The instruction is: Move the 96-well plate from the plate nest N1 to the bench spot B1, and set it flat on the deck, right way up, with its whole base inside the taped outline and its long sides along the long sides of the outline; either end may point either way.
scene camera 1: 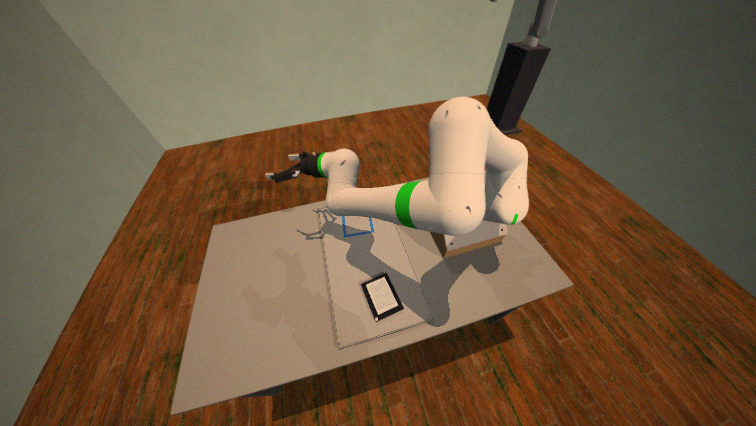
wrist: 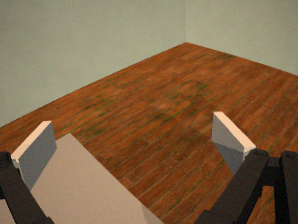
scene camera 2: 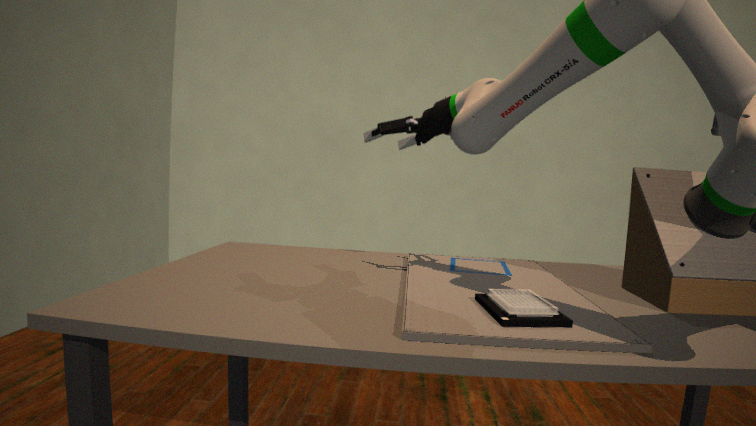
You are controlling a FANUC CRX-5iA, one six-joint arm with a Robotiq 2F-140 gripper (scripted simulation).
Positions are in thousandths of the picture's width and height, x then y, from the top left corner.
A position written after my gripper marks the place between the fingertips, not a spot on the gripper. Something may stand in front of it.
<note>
In view: my gripper (scene camera 2: 506, 332), a white 96-well plate (scene camera 2: 694, 712) and a black plate nest N1 (scene camera 2: 645, 715).
My gripper also shows in the wrist view (wrist: 445, 587). The wrist view does not show the white 96-well plate: it is out of frame.
</note>
